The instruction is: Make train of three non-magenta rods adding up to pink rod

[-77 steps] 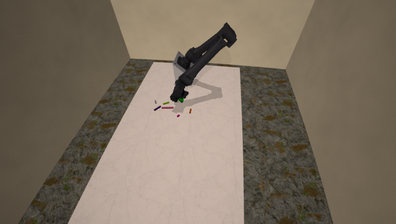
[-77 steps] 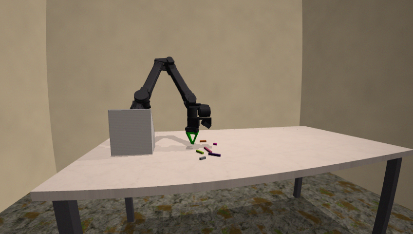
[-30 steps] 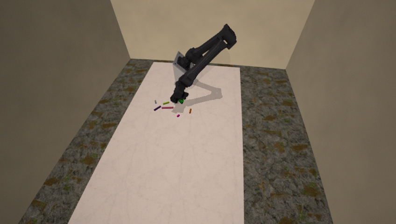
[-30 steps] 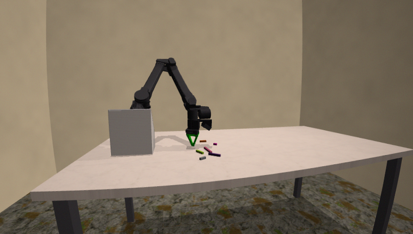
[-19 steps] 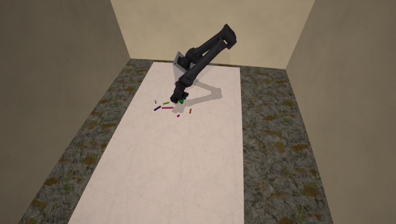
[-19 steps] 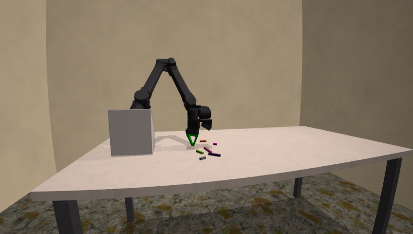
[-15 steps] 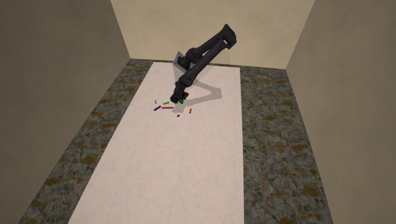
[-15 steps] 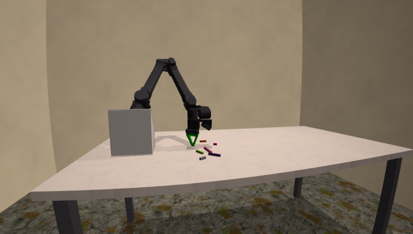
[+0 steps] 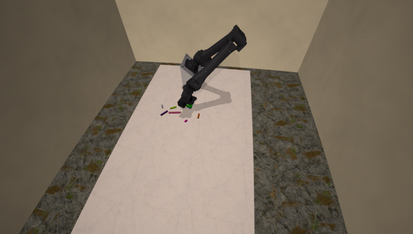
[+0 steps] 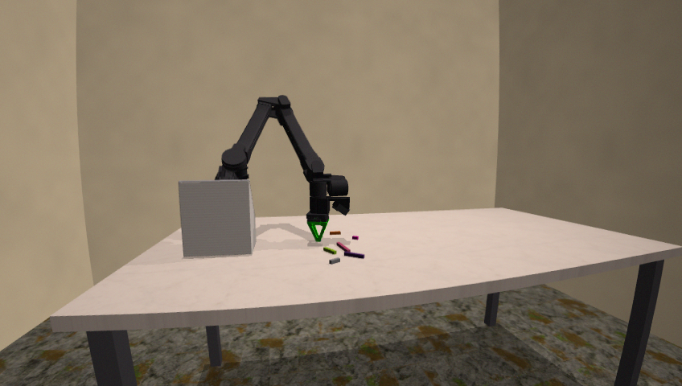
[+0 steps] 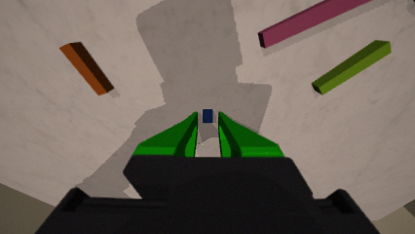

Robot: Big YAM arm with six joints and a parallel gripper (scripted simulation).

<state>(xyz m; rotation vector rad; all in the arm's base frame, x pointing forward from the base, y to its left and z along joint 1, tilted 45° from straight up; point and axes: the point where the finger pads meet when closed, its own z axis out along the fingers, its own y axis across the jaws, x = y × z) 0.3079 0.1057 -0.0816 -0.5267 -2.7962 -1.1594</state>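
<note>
Right now the blue rod is 1 cm below my hand. Round my hand: orange rod 8 cm to the left, 8 cm ahead, 1 cm below; then pink rod 10 cm to the right, 6 cm ahead, 1 cm below; then lime rod 13 cm to the right, 1 cm below, 1 cm ahead.
</note>
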